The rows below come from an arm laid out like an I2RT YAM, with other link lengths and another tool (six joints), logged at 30 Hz.
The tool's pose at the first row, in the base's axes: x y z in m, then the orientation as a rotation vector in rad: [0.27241 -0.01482 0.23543 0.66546 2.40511 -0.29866]
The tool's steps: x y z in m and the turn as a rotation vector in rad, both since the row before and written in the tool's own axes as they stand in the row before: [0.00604 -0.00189 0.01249 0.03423 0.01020 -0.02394]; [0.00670 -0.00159 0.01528 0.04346 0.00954 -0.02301]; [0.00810 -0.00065 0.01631 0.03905 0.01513 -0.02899]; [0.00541 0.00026 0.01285 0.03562 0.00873 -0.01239]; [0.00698 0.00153 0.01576 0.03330 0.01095 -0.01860]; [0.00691 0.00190 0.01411 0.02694 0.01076 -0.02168]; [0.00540 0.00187 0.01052 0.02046 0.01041 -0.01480]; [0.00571 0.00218 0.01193 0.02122 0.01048 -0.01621]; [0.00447 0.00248 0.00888 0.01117 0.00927 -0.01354]
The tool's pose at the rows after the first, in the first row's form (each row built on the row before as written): [0.27361 -0.01859 0.22200 0.65539 2.42404 -0.34792]; [0.27542 -0.02334 0.20603 0.64987 2.44083 -0.40879]; [0.27662 -0.02784 0.18841 0.63684 2.46463 -0.46580]; [0.27814 -0.03153 0.17505 0.63962 2.47478 -0.51382]; [0.27993 -0.03541 0.15828 0.63468 2.48933 -0.56115]; [0.28086 -0.03865 0.14282 0.62321 2.50533 -0.60185]; [0.28127 -0.04089 0.13107 0.61735 2.51848 -0.63197]; [0.28179 -0.04372 0.11798 0.60991 2.53193 -0.66376]; [0.28221 -0.04525 0.10786 0.60154 2.54467 -0.68181]
